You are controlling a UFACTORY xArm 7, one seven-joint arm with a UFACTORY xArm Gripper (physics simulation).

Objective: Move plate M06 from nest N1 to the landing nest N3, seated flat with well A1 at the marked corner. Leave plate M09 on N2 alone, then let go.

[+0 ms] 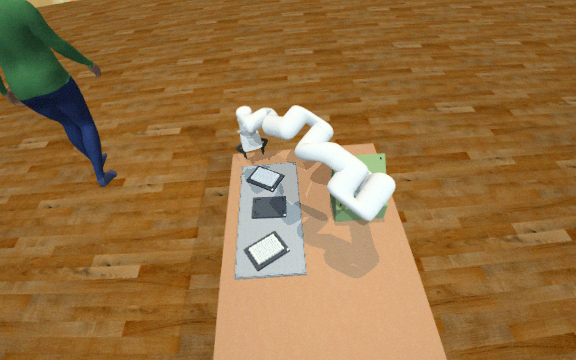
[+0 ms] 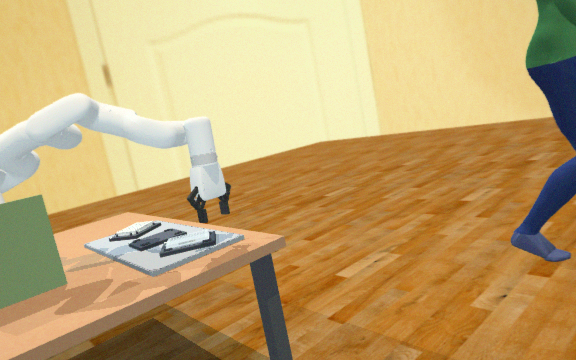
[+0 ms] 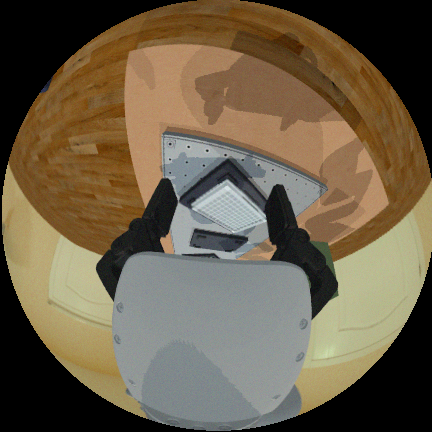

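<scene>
My gripper (image 1: 254, 154) (image 2: 214, 216) (image 3: 220, 191) is open and empty, above the far end of the grey board (image 1: 295, 265) (image 2: 150, 268). Below it, a pale welled plate (image 1: 265, 177) (image 2: 187, 242) (image 3: 230, 206) rests on a dark, turned nest (image 3: 227, 167); the fingers do not touch it. A second white plate (image 1: 267, 250) (image 2: 136, 230) rests on a turned nest at the board's other end. The dark nest in the middle (image 1: 265, 207) (image 2: 155, 240) (image 3: 219, 240) holds no plate. Plate and nest labels are too small to read, and I cannot tell exactly how flat either plate sits.
The board lies on an orange-tan table (image 1: 320, 320) (image 2: 100, 295) (image 3: 150, 100). A green block (image 1: 372, 162) (image 2: 30, 250) (image 3: 322, 252) stands by the arm's base. A person in a green top (image 1: 30, 65) (image 2: 555, 40) stands on the floor away from the table.
</scene>
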